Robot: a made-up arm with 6 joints.
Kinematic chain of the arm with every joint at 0, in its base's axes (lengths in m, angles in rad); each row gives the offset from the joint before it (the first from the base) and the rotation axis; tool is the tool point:
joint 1: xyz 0 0 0.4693 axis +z
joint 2: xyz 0.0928 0 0 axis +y
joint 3: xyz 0 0 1.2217 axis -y
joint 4: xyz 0 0 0.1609 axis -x
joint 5: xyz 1.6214 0 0 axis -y
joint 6: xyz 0.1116 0 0 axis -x
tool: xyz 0 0 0
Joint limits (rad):
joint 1: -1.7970..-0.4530
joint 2: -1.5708..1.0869
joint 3: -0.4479..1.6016
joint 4: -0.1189..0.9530
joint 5: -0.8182..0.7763
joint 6: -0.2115..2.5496
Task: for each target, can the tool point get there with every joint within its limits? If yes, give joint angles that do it. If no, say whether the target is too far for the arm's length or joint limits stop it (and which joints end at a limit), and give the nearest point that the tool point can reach.
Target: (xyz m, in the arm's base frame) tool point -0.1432 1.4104 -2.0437
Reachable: no: joint limits stop it (at a limit: joint 2, joint 3, joint 5) | nearest point -0.2850 2.8073 0.1779 | short by 2.628 m
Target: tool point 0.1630 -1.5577 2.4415
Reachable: yes | joints -1.4787 -0.0768 0.2681 0.7876 0.2427 0.9635
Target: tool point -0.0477 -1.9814 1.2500
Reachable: yes | joints -1.5837 0.1760 -0.1410 0.5078 -0.4207 1.1568
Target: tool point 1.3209 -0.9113 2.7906
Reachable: yes | joints -0.6046 0.1420 0.7418 0.8256 0.0131 1.9409
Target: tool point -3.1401 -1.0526 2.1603
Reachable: no: too far | nearest point -2.1103 0.9534 2.1273 | short by 2.255 m
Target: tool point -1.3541 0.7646 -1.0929
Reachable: no: joint limits stop it (at a limit: joint 2, joint 3, joint 5) | nearest point -2.4571 1.3874 0.1779 | short by 1.794 m
